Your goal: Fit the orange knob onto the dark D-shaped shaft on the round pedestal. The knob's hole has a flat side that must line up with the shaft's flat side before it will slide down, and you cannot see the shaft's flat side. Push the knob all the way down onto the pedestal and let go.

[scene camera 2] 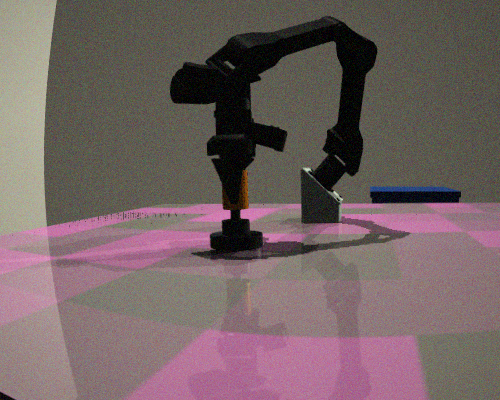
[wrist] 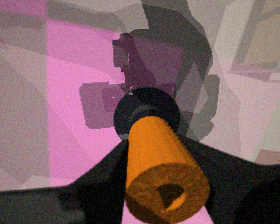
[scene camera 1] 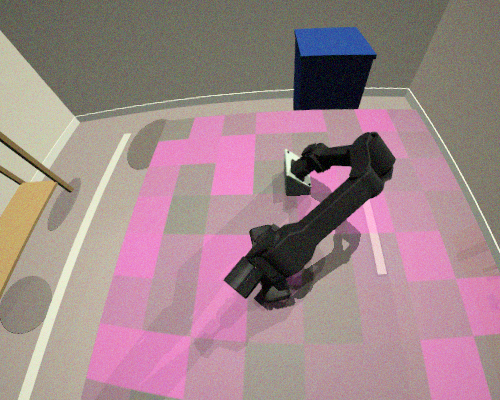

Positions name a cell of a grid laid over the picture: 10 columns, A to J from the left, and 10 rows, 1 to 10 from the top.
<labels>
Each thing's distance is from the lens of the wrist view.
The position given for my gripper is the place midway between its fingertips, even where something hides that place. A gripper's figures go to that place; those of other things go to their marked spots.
my gripper (wrist: F7): 11 cm
round pedestal (wrist: F5): 14 cm
</labels>
